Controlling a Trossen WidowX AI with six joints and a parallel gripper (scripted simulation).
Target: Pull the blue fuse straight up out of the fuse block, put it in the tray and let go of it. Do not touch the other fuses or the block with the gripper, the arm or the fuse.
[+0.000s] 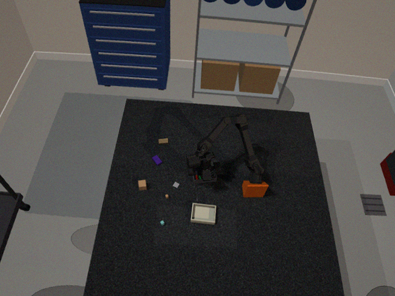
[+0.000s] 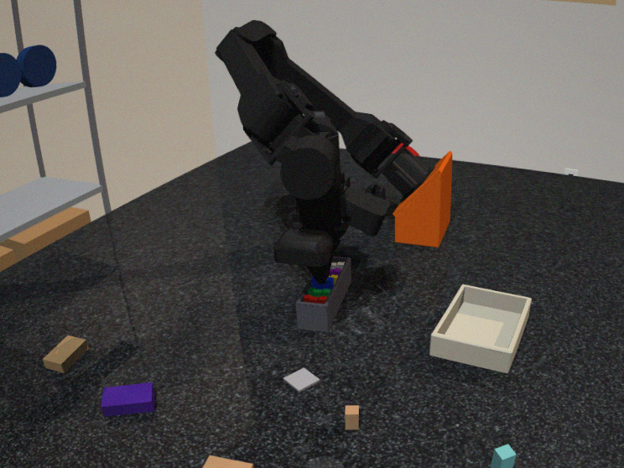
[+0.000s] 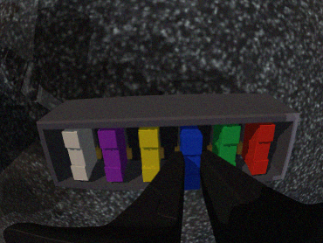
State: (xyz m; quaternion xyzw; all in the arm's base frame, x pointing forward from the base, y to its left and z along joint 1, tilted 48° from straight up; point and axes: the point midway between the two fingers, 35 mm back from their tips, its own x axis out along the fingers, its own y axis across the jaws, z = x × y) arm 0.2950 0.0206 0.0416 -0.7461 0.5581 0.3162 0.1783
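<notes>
The cream tray lies 3 cm behind my gripper tip, 22 cm to the left of it and 4 cm below it. From my gripper tip the other things lie so: grey tile (15 cm ahead, 6 cm to the left, 4 cm below); then tan block (19 cm ahead, 15 cm to the left, 3 cm below); then blue fuse (1 cm below).
</notes>
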